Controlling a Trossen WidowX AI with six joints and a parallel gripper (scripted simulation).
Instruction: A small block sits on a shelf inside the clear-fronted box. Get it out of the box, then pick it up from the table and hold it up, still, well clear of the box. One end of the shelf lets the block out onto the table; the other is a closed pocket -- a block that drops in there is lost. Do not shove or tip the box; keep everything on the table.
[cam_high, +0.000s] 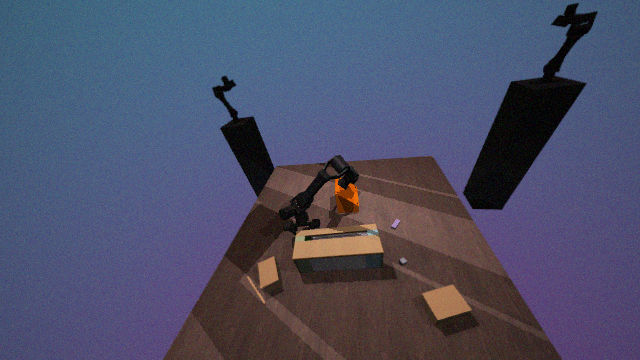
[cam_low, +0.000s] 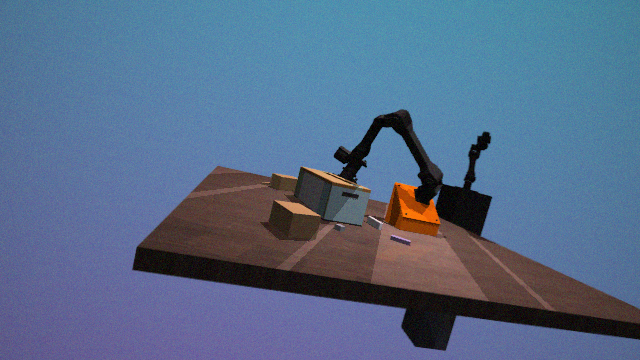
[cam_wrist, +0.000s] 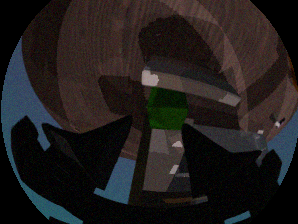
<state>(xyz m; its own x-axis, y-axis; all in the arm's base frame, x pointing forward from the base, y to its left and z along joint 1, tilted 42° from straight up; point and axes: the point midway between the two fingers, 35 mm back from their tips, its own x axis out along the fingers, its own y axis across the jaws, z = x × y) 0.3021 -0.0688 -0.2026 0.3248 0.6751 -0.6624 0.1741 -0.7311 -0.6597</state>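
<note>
My gripper tip is now 2 cm past the green block and 1 cm above it. The rest, counted from my gripper tip: thin stick 26 cm ahead, 17 cm to the right, 2 cm below; then box 2 cm ahead, 18 cm to the left, 4 cm above.
</note>
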